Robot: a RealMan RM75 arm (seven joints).
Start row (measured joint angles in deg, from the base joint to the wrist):
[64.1, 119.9, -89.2, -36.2, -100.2, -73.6, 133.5]
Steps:
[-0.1, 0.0, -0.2, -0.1, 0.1, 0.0, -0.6]
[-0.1, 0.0, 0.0, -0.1, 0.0, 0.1, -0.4]
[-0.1, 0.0, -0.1, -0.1, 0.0, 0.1, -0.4]
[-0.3, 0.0, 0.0, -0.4, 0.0, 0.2, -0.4]
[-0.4, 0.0, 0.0, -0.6, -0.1, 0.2, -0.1]
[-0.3, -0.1, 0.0, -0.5, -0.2, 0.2, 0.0]
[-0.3, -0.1, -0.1, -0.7, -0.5, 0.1, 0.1]
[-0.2, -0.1, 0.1, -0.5, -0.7, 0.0, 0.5]
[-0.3, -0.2, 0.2, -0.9, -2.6, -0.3, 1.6]
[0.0, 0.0, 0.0, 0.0, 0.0, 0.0, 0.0]
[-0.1, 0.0, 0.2, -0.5, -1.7, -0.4, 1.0]
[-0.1, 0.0, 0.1, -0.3, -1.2, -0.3, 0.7]
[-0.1, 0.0, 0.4, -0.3, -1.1, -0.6, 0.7]
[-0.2, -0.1, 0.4, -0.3, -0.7, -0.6, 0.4]
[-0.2, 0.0, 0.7, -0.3, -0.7, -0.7, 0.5]
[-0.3, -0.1, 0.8, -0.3, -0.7, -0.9, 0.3]
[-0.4, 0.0, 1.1, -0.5, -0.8, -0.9, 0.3]
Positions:
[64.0, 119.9, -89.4, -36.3, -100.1, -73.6, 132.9]
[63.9, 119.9, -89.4, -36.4, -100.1, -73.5, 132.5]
[63.8, 119.9, -89.5, -36.5, -100.1, -73.4, 132.1]
[63.5, 119.9, -89.5, -36.9, -100.1, -73.2, 131.7]
[63.1, 119.9, -89.5, -37.5, -100.2, -73.0, 131.6]
[62.8, 119.8, -89.5, -38.0, -100.4, -72.8, 131.6]
[62.5, 119.7, -89.6, -38.7, -100.9, -72.7, 131.7]
[62.3, 119.6, -89.5, -39.2, -101.6, -72.7, 132.2]
[62.0, 119.4, -89.3, -40.1, -104.2, -73.0, 133.8]
[62.0, 119.4, -89.3, -40.1, -104.2, -73.0, 133.8]
[61.9, 119.4, -89.1, -40.6, -105.9, -73.4, 134.8]
[61.8, 119.4, -89.0, -40.9, -107.1, -73.7, 135.5]
[61.7, 119.4, -88.6, -41.2, -108.2, -74.3, 136.2]
[61.5, 119.3, -88.2, -41.5, -108.9, -74.9, 136.6]
[61.3, 119.3, -87.5, -41.8, -109.6, -75.6, 137.1]
[61.0, 119.2, -86.7, -42.1, -110.3, -76.5, 137.4]
[60.6, 119.2, -85.6, -42.6, -111.1, -77.4, 137.7]

